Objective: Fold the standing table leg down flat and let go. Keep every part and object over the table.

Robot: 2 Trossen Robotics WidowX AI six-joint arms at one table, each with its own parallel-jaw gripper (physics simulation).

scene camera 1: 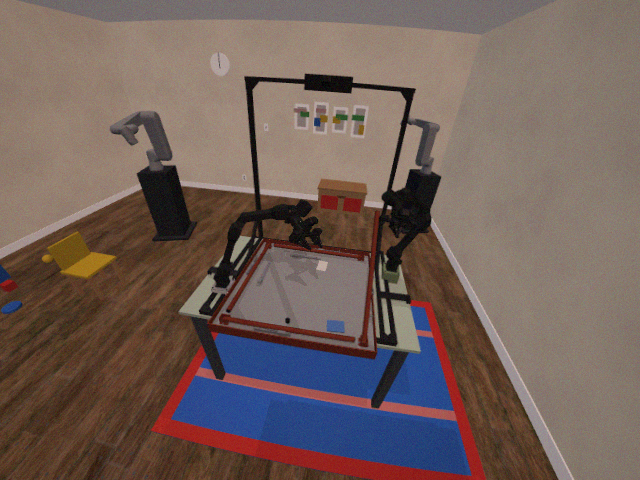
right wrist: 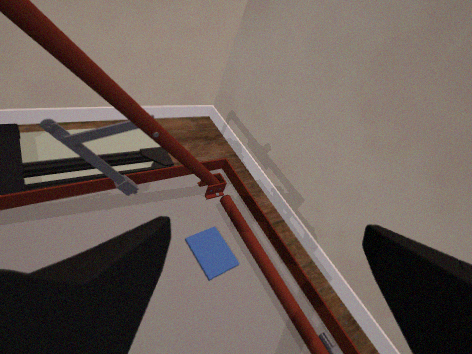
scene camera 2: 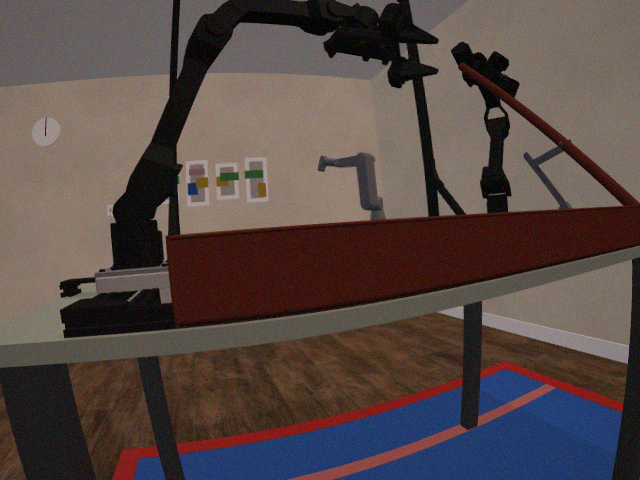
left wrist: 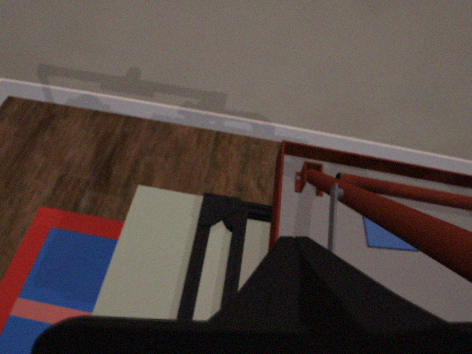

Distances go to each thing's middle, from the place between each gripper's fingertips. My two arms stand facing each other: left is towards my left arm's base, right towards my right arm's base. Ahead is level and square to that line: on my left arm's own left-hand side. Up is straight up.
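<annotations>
Blue square [right wrist: 214,256]: 37 cm below my left hand, 31 cm to the right of it, 18 cm ahead of it. Grey folding brace [right wrist: 52,127]: my left hand 28 cm above it, 12 cm to the left of it, 9 cm short of it.
Blue square: 8 cm to the left of my right hand, 18 cm ahead of it, 33 cm below it. Grey folding brace: 9 cm ahead of my right hand, 27 cm to the left of it, 24 cm below it.
</annotations>
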